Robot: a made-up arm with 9 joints. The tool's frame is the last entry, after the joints. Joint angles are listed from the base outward. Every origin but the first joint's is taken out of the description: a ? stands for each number. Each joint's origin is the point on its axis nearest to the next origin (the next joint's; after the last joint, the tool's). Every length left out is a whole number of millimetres.
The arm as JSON. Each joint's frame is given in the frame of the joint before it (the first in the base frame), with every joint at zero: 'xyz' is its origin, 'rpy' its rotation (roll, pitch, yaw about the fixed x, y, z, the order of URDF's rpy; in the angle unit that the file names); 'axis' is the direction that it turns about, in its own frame. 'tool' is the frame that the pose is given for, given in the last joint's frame.
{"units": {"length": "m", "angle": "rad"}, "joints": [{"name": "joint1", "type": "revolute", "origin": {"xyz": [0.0, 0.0, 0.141], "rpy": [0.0, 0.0, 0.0]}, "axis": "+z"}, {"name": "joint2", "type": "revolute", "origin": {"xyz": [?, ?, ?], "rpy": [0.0, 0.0, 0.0]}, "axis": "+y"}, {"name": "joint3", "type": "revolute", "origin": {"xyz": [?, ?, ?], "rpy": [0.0, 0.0, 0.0]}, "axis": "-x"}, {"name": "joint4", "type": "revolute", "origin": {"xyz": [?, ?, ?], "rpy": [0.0, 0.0, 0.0]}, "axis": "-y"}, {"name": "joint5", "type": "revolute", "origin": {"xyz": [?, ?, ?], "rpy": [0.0, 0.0, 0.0]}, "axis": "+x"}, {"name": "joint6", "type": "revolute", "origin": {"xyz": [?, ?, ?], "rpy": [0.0, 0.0, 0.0]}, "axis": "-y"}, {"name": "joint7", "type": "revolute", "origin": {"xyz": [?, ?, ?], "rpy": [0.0, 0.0, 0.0]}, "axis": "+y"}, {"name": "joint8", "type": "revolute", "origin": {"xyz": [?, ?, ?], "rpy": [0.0, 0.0, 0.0]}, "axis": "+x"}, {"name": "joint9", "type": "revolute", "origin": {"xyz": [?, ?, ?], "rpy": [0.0, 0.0, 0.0]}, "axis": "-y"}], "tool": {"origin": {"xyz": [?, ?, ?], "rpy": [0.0, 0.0, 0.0]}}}
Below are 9 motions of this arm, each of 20 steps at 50 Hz.
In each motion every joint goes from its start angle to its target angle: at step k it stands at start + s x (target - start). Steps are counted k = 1, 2, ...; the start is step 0. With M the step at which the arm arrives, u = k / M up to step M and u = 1 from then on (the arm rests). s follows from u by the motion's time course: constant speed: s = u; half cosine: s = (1 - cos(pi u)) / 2; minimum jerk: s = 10 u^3 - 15 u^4 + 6 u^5.
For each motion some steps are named. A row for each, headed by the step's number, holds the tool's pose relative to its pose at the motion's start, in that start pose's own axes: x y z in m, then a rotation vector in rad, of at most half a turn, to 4 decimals.
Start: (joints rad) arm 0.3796 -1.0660 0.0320 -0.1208 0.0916 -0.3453 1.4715 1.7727 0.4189
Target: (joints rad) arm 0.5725 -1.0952 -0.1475 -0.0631 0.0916 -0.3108 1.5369 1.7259 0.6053
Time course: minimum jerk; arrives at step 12
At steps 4, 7, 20:
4: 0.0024 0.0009 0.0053 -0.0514 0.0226 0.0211
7: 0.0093 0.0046 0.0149 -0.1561 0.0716 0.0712
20: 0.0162 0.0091 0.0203 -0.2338 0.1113 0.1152

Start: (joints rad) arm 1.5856 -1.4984 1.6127 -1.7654 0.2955 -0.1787 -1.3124 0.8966 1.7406
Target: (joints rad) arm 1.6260 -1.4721 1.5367 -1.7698 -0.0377 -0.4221 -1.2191 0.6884 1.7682
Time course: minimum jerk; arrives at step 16
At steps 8, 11, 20:
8: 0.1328 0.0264 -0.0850 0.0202 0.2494 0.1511
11: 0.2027 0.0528 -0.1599 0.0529 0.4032 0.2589
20: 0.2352 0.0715 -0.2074 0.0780 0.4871 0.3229

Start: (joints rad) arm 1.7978 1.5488 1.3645 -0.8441 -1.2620 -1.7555 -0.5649 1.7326 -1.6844
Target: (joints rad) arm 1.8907 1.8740 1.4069 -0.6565 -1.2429 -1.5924 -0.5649 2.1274 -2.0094
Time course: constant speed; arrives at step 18
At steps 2, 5, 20:
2: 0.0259 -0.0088 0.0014 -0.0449 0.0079 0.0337
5: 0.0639 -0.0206 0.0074 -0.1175 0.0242 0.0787
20: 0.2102 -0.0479 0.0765 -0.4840 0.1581 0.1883

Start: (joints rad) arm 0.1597 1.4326 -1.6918 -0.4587 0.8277 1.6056 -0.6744 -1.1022 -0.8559
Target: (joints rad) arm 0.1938 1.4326 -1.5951 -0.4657 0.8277 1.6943 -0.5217 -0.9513 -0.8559
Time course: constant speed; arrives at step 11
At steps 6, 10, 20:
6: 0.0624 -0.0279 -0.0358 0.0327 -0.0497 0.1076
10: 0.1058 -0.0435 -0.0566 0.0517 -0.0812 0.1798
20: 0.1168 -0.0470 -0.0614 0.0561 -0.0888 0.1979

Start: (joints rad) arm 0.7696 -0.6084 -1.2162 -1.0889 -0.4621 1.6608 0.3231 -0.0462 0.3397
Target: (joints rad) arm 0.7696 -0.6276 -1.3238 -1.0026 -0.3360 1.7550 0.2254 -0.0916 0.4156
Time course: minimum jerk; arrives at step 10
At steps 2, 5, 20:
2: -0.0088 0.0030 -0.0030 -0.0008 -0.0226 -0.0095
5: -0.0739 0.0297 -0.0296 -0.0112 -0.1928 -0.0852
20: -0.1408 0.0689 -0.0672 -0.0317 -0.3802 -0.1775

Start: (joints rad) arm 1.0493 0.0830 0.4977 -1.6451 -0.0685 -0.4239 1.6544 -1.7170 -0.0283
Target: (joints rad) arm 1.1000 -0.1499 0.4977 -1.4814 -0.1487 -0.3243 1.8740 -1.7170 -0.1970
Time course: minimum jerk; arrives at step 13
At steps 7, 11, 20:
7: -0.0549 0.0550 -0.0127 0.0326 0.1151 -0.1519
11: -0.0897 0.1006 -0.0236 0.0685 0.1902 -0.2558
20: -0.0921 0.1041 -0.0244 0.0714 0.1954 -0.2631

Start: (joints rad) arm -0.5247 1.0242 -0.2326 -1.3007 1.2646 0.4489 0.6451 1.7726 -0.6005
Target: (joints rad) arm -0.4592 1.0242 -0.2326 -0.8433 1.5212 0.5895 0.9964 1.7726 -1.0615
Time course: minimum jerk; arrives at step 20
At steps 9, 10, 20:
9: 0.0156 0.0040 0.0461 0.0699 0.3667 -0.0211
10: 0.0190 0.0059 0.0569 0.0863 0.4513 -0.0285
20: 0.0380 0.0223 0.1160 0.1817 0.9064 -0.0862

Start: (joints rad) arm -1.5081 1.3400 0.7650 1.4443 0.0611 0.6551 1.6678 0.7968 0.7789
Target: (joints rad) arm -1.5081 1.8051 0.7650 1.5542 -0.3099 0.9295 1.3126 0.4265 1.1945
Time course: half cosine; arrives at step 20
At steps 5, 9, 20:
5: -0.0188 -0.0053 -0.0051 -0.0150 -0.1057 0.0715
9: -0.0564 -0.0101 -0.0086 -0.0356 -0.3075 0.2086
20: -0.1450 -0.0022 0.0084 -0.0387 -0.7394 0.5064

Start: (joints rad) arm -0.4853 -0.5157 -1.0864 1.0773 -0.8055 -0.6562 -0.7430 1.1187 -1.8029
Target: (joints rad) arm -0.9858 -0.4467 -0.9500 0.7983 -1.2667 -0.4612 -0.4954 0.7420 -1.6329
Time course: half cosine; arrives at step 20
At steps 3, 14, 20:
3: -0.0345 -0.0001 0.0063 0.0043 -0.0049 -0.0686
14: -0.4018 0.1978 0.0743 0.0584 -0.1197 -1.0189
20: -0.4483 0.2972 0.0889 0.0749 -0.1570 -1.2881

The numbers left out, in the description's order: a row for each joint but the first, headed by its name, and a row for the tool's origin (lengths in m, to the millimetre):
joint2: 0.168 -0.021 0.0
joint3: 0.373 0.0 0.117
joint4: 0.0 0.139 -0.057
joint5: -0.046 0.0 -0.003
joint6: 0.0 -0.086 -0.102
joint7: 0.05 0.0 -0.054
joint8: -0.284 0.0 0.119
joint9: 0.0 -0.354 0.102
tool: -0.016 0.0 0.004

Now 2 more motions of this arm.
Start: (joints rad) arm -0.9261 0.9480 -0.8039 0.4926 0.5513 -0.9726 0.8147 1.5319 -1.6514
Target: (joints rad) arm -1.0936 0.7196 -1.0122 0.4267 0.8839 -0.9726 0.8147 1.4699 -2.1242
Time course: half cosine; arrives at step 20
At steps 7, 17, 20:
7: -0.0042 0.0155 0.0191 -0.0461 0.3062 -0.0735
17: 0.0206 0.0659 0.0687 -0.1090 1.0437 -0.3147
20: 0.0249 0.0705 0.0723 -0.1102 1.1021 -0.3379

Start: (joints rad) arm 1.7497 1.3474 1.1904 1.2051 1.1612 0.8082 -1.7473 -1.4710 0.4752
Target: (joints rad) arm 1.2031 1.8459 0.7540 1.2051 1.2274 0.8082 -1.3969 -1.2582 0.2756
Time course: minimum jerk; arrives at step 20
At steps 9, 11, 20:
9: 0.0385 0.0218 0.2183 -0.3250 0.0852 0.0367
11: 0.0529 0.0672 0.3154 -0.4745 0.1408 0.0330
20: 0.0847 0.2341 0.4926 -0.7955 0.2916 -0.0256

